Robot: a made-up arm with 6 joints.
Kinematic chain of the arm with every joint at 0, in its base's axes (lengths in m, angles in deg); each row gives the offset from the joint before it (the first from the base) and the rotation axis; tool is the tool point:
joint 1: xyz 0 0 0.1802 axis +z
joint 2: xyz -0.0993 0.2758 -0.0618 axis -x
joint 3: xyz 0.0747 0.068 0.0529 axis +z
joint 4: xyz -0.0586 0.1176 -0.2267 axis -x
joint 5: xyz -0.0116 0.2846 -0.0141 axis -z
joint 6: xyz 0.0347 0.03 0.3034 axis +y
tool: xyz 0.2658 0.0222 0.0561
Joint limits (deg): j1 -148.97..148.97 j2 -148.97..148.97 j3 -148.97..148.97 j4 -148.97..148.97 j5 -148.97..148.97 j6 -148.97..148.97
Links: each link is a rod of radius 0.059 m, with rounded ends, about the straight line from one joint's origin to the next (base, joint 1, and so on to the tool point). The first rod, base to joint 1, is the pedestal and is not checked.
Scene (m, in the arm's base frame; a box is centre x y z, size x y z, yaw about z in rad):
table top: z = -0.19
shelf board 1: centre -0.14 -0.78 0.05 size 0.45 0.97 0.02 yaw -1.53
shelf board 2: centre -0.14 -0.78 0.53 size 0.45 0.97 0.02 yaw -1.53
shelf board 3: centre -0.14 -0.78 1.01 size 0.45 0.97 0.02 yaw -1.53
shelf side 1: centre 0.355 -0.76 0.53 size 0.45 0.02 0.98 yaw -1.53
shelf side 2: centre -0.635 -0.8 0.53 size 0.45 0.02 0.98 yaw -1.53
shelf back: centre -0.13 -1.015 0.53 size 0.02 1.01 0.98 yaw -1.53
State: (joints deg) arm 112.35 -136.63 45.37 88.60 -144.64 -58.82
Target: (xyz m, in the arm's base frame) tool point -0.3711 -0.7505 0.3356
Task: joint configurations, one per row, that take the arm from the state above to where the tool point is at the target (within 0.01 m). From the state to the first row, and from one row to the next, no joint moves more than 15 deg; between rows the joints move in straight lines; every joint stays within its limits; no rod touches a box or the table.
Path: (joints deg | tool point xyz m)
1: 100.60 -134.09 34.93 92.79 -145.59 -63.84 | -0.1805 -0.5934 0.8249
2: 88.85 -131.54 24.49 96.98 -146.54 -68.85 | -0.2925 -0.4321 0.8990
3: 77.10 -129.00 14.05 101.17 -147.49 -73.87 | -0.3673 -0.2379 0.9519
4: 65.35 -126.45 3.61 105.36 -148.44 -78.88 | -0.3936 -0.0234 0.9793
5: 60.78 -125.85 14.47 91.52 -148.46 -83.09 | -0.3393 -0.1490 0.9328
6: 56.21 -125.24 25.32 77.69 -148.47 -87.30 | -0.3281 -0.2745 0.8330
7: 51.64 -124.63 36.18 63.85 -148.49 -91.51 | -0.3472 -0.3694 0.6878
8: 47.07 -124.03 47.03 50.01 -148.50 -95.72 | -0.3741 -0.4140 0.5145
9: 42.50 -123.42 57.89 36.17 -148.52 -99.93 | -0.3852 -0.4041 0.3356
10: 56.29 -127.49 62.11 44.56 -148.67 -87.99 | -0.4025 -0.5271 0.3259
11: 70.09 -131.56 66.34 52.95 -148.82 -76.05 | -0.3977 -0.6447 0.3243
12: 83.88 -135.63 70.57 61.34 -148.97 -64.11 | -0.3711 -0.7505 0.3355

